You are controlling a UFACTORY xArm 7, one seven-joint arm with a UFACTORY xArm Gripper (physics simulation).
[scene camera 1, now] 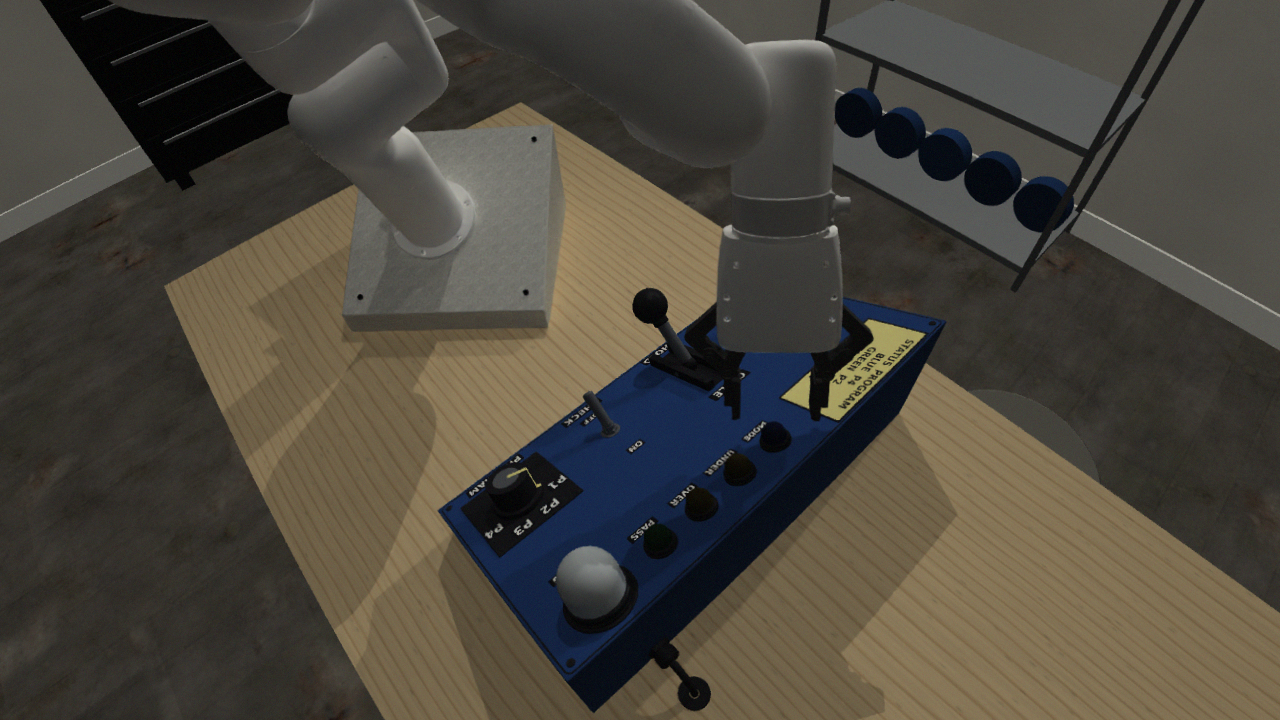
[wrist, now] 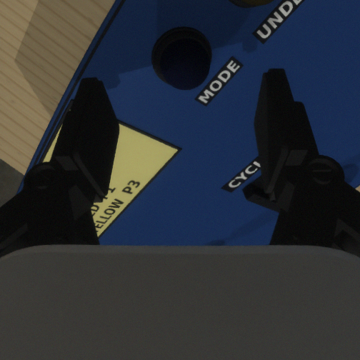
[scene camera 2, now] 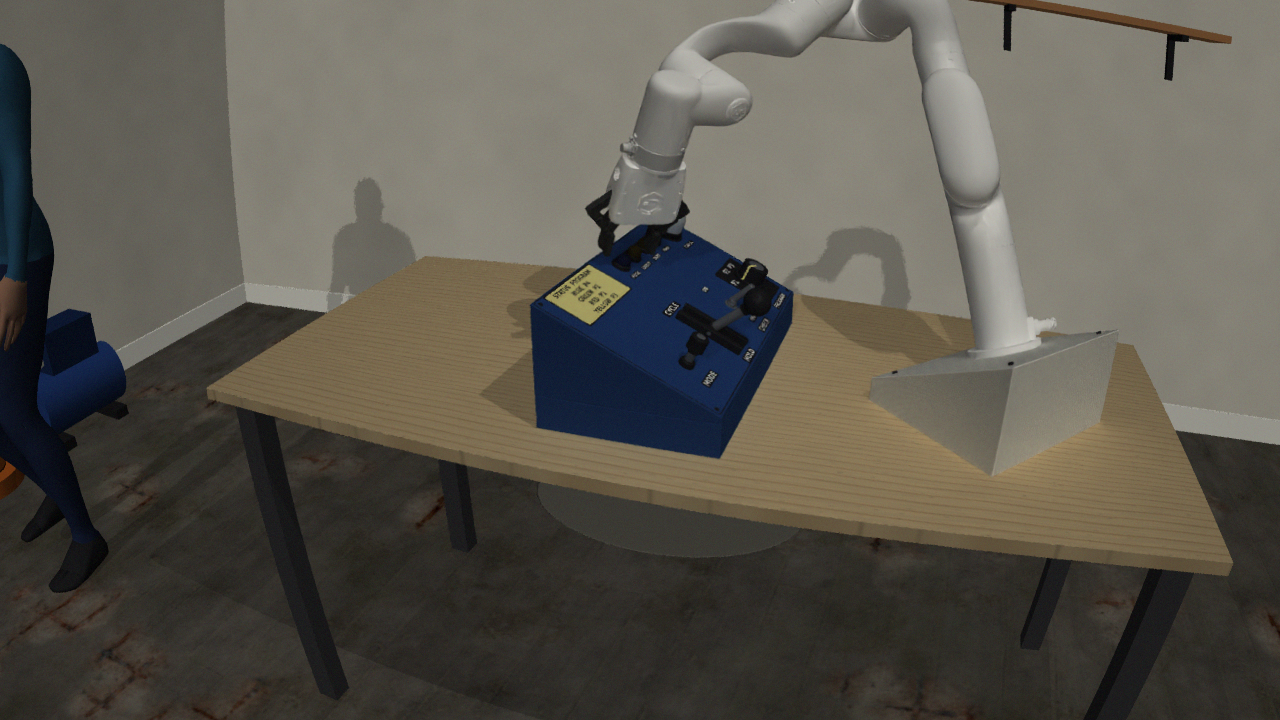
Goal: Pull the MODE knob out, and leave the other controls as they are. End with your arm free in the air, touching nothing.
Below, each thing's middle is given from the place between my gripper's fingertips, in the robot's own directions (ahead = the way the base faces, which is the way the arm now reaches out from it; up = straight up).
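Relative to the blue sloped console [scene camera 1: 642, 524], my gripper is 10 mm to the left, 60 mm past and 90 mm above. The ball-ended lever [scene camera 1: 650, 305] is 70 mm to the left of my hand, 170 mm behind it and 60 mm below it. By their middles, the console is the nearest to my gripper of the things named here.
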